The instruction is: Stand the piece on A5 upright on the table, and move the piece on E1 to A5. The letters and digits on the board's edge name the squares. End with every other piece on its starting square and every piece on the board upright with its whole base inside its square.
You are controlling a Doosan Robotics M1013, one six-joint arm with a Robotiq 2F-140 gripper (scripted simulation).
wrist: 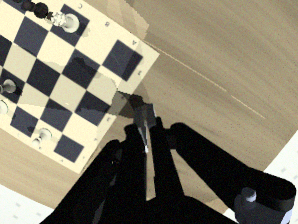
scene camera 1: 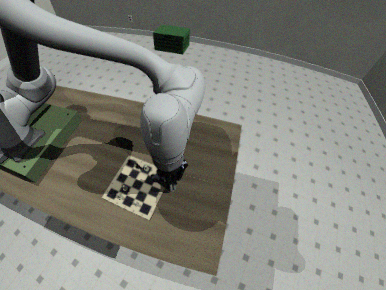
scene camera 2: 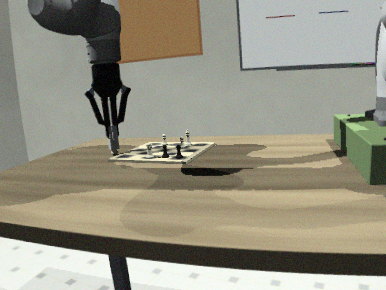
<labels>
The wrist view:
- my gripper: 146,115
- small chessboard: 75,84
</labels>
